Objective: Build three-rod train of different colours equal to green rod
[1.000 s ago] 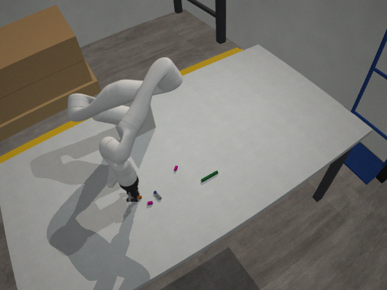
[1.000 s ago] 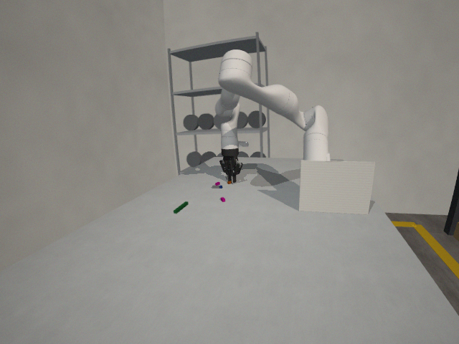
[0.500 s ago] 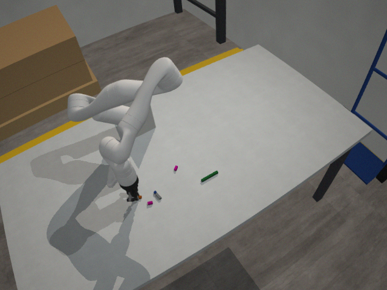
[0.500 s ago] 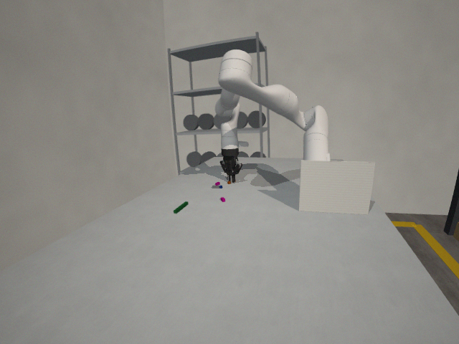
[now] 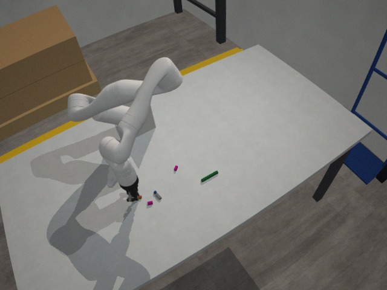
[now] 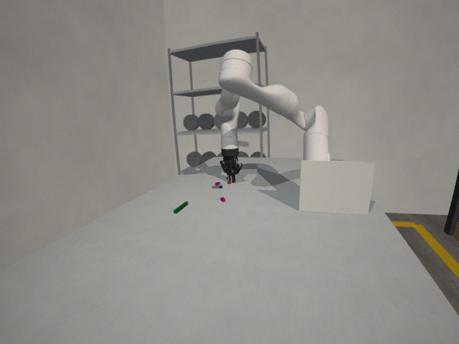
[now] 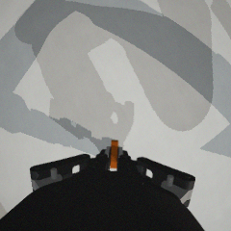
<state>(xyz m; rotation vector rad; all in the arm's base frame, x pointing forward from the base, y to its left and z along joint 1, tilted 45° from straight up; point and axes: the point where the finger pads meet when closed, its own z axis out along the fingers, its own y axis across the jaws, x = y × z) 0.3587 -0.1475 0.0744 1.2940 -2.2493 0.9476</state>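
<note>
The grey rod is 80 mm to the left of my hand, 40 mm ahead of it and 10 mm below it. From my hand the other things lie so: blue rod: 80 mm to the left, 20 mm ahead, 10 mm below; orange rod: 10 mm below; green rod: 310 mm to the left, 80 mm ahead, 10 mm below.
</note>
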